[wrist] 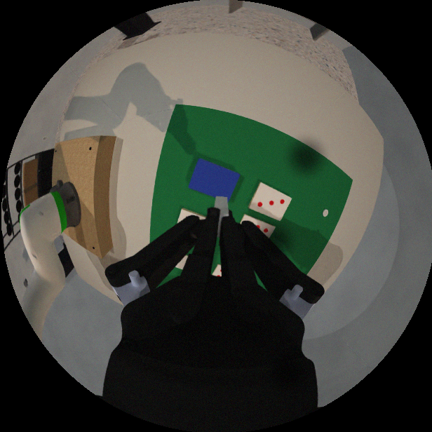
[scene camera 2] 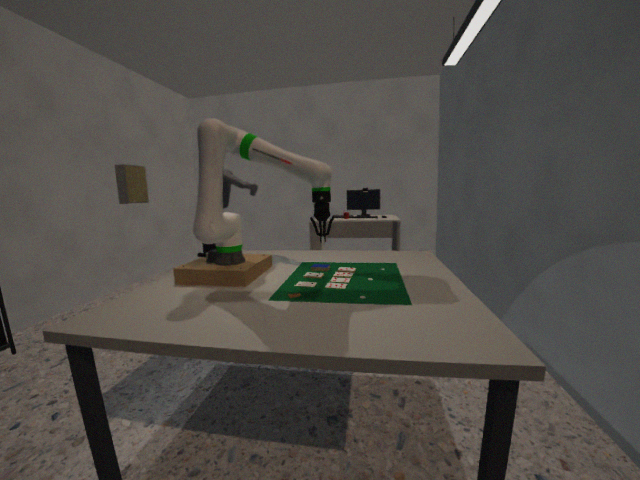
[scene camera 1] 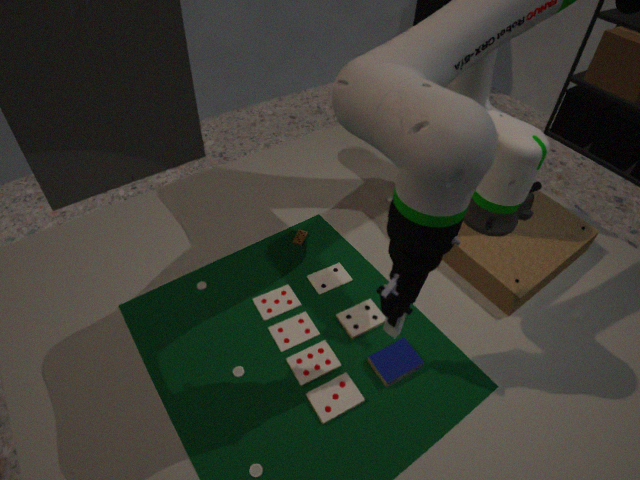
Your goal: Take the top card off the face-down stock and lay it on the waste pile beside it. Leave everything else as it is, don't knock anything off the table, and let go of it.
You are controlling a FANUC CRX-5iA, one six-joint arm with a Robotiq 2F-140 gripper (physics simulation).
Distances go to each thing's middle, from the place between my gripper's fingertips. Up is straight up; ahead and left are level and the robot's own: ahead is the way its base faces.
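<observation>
The green mat (scene camera 1: pixel 190 340) is 140 mm ahead of my hand, 100 mm to the right of it and 130 mm below it. With the blue card (scene camera 1: pixel 395 360), my hand is 100 mm above it, 20 mm past it and 10 mm to the right of it.
</observation>
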